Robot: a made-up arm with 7 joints. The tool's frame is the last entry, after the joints.
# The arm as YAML. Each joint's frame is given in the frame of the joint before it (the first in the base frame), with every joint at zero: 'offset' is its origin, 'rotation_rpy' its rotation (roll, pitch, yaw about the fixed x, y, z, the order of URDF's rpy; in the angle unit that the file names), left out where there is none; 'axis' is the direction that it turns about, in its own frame. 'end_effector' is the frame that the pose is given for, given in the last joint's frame.
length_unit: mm
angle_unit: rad
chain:
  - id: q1
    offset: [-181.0, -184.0, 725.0]
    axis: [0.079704, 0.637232, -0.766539]
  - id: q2
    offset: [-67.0, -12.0, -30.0]
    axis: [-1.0, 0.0, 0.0]
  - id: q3
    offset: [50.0, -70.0, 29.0]
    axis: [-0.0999, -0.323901, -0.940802]
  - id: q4
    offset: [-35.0, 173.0, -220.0]
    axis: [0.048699, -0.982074, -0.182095]
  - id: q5
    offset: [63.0, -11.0, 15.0]
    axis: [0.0, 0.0, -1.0]
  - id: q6
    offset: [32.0, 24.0, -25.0]
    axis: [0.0, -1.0, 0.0]
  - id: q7
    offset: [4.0, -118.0, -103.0]
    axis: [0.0, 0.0, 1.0]
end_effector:
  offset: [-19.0, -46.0, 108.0]
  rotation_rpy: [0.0, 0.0, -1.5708]
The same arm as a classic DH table. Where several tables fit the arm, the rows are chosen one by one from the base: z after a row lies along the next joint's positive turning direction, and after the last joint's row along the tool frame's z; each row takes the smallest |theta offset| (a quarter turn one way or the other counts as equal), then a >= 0, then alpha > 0; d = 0 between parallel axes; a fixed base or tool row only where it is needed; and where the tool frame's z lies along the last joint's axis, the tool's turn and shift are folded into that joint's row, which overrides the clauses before.
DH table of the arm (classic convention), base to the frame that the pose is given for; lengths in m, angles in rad. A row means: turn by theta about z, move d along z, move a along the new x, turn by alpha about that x. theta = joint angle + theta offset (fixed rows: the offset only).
base (fixed): theta offset -0.1244  d 0.4803  a -0.1568  alpha -2.4442
q1: theta offset 1.4752  d -0.3038  a 0.0284  alpha -1.6506
q2: theta offset 1.0251  d 0.0187  a 0.0756  alpha 1.4707
q3: theta offset 1.4590  d 0.2805  a -0.0067  alpha 1.0650
q4: theta offset 0.1328  d -0.2553  a -0.0624  alpha -1.3877
q5: theta offset 0.0495  d 0.0074  a -0.0320  alpha 1.5708
q6: theta offset 0.0000  d 0.0940  a -0.0040  alpha 1.5708
q7: theta offset 1.1791  d 0.0000  a 0.0498  alpha 0.0000
tool (fixed): theta offset 0.3917  d 0.0050  a 0.0000  alpha 0.0000

